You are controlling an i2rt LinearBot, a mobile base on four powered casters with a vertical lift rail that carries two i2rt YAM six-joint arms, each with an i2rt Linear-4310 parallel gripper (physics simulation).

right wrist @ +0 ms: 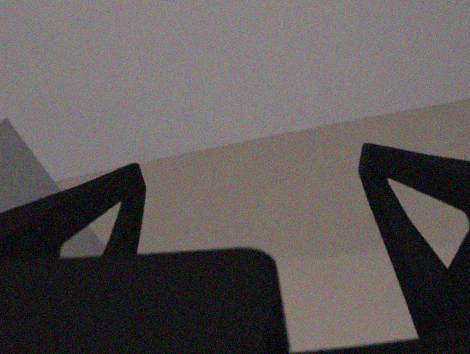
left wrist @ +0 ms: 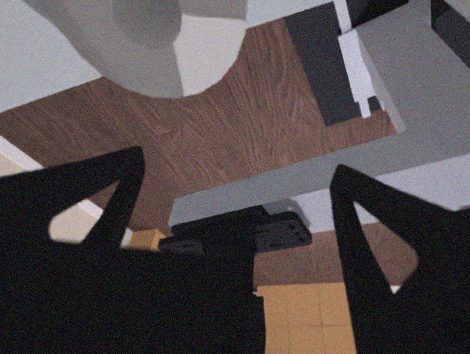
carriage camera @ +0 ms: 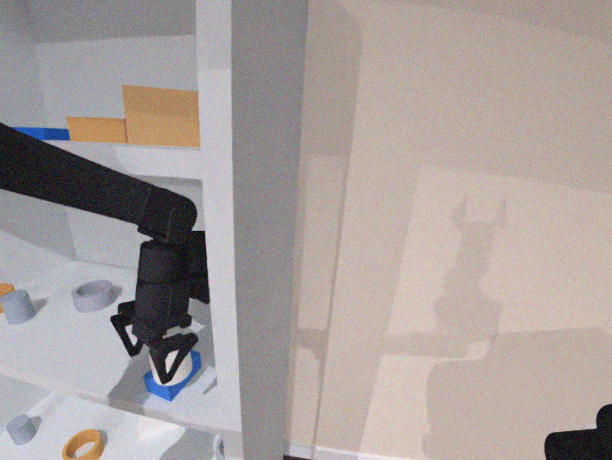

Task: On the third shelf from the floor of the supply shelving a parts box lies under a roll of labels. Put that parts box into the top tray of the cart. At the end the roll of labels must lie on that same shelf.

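Places are measured from the left arm's base along level axes (x ahead, y left, z up), in centimetres.
Pixels of known places: left gripper, fingertip midpoint: [left wrist: 238, 166] [carriage camera: 149, 368]; right gripper, fingertip midpoint: [right wrist: 250, 166]; left arm's base at its link origin: [left wrist: 230, 238].
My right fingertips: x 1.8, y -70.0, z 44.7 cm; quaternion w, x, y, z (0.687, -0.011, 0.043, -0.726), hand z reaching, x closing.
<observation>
For each thing: its top centre in the pictures, then the offset to it from my right fingertips. "spot": a spot on its surface instead. Level surfaces: height alone.
- blue parts box at a spot on its surface: [carriage camera: 156, 387] spot: dx +21.6, dy +60.1, dz -47.3 cm
- shelf at its surface level: dz -49.6 cm
- shelving's right upright at a spot on its surface: [carriage camera: 219, 300] spot: dx +16.4, dy +45.3, dz -23.4 cm
- grey ring at its top centre: [carriage camera: 92, 288] dx +50.1, dy +92.9, dz -44.8 cm
- grey cylinder at its top centre: [carriage camera: 13, 295] dx +41.3, dy +107.3, dz -42.6 cm
- orange ring at its top centre: [carriage camera: 81, 444] dx +34.5, dy +96.3, dz -90.3 cm
The blue parts box [carriage camera: 156, 387] sits near the front right corner of a shelf [carriage camera: 70, 345] in the carriage view. The white roll of labels [carriage camera: 183, 368] [left wrist: 212, 55] stands on top of it, partly hidden by a finger. My left gripper [carriage camera: 150, 367] [left wrist: 238, 166] is open and empty. It points down at the roll, one finger in front of it and one to its left. In the left wrist view the roll lies above the fingertips, not between them. My right gripper [right wrist: 250, 166] is open and empty, facing the beige wall. I cannot make out the cart's top tray.
The shelving's right upright [carriage camera: 219, 300] stands close beside the left arm. A grey ring [carriage camera: 80, 301] and a grey cylinder [carriage camera: 19, 307] stand left on the same shelf. An orange ring [carriage camera: 99, 446] lies on the shelf below. Orange boxes [carriage camera: 162, 117] [carriage camera: 97, 130] stand on the shelf above.
</observation>
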